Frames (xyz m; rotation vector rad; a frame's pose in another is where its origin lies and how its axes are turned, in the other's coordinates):
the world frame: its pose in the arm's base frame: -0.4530 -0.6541 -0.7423 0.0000 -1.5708 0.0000
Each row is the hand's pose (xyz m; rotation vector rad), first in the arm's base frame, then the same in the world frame.
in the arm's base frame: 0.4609 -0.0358 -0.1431 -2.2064 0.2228 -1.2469
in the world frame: 0.5992 0.6183 -0.9139 -2.6369 0.7684 0.7327
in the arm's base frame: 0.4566 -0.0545 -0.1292 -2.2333 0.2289 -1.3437
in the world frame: 0.6131 0.5996 -0.9096 -2.7221 0.7094 0.6770
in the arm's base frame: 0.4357 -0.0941 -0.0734 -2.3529 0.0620 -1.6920
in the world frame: 0.6689 0.5600 -0.8887 -2.9458 0.3027 0.4813
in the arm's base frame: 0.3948 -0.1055 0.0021 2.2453 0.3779 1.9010
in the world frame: 0.7444 0.5486 -0.8478 -3.0398 -0.4683 0.2524
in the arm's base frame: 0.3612 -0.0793 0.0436 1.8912 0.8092 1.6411
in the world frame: 0.7859 0.5748 -0.8142 -2.8281 -1.1972 0.2002
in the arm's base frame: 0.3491 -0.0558 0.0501 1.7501 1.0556 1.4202
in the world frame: 0.7924 0.5983 -0.8021 -2.5867 -1.5486 0.2692
